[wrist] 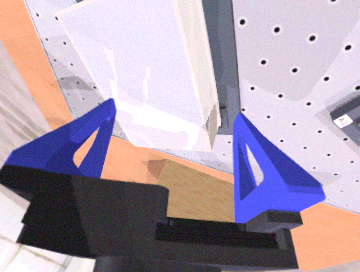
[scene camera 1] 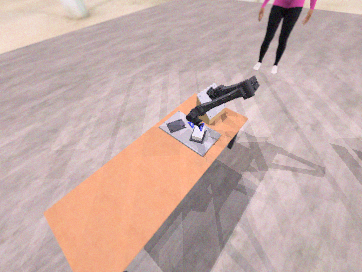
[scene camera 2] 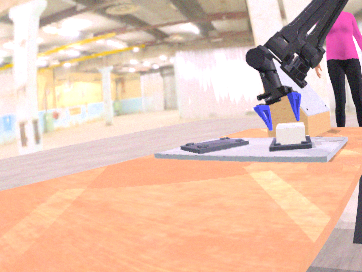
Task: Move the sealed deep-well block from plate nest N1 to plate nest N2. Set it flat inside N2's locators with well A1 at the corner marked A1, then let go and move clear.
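Where they show: gripper, between the fingertips: (wrist: pixel 176 111) (scene camera 1: pixel 197 129) (scene camera 2: pixel 284 125); arm's base, origin of its link: (scene camera 1: pixel 212 94) (scene camera 2: pixel 293 76).
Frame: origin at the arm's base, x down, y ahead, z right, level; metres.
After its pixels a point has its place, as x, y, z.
The white sealed block (scene camera 1: pixel 198 132) @[0.149, 0.358, -0.090] (scene camera 2: pixel 290 133) @[0.164, 0.409, -0.103] (wrist: pixel 145 65) @[0.149, 0.371, -0.081] sits in a dark plate nest (scene camera 2: pixel 291 147) @[0.197, 0.427, -0.110] (wrist: pixel 226 75) @[0.191, 0.352, -0.030] on the grey perforated plate (scene camera 1: pixel 212 142) @[0.203, 0.344, -0.231] (scene camera 2: pixel 240 155) @[0.204, 0.486, 0.012] (wrist: pixel 300 50) @[0.203, 0.377, 0.019]. The other dark nest (scene camera 1: pixel 176 125) @[0.191, 0.377, 0.149] (scene camera 2: pixel 215 145) @[0.191, 0.415, 0.127] (wrist: pixel 350 111) @[0.191, 0.344, 0.071] holds no block; a small white label shows on it in the wrist view, too blurred to read. My gripper (scene camera 1: pixel 196 125) @[0.152, 0.336, -0.060] (scene camera 2: pixel 285 125) @[0.152, 0.336, -0.060] (wrist: pixel 176 111) @[0.152, 0.336, -0.060] is open and empty. Its blue fingertips stand wide apart near one end of the block, at or above its top; contact is not clear. Well A1 and the corner marks cannot be made out.
A wooden box (scene camera 1: pixel 216 118) @[0.201, 0.065, -0.114] (scene camera 2: pixel 316 121) @[0.166, 0.091, -0.106] (wrist: pixel 200 192) @[0.180, 0.166, -0.028] with a sloping white perforated top stands behind the plate, under the arm. The orange table (scene camera 1: pixel 125 185) @[0.216, 1.065, 0.097] (scene camera 2: pixel 150 215) @[0.216, 0.871, -0.051] extends away from the plate. A person (scene camera 1: pixel 283 30) (scene camera 2: pixel 344 60) stands on the floor beyond the table.
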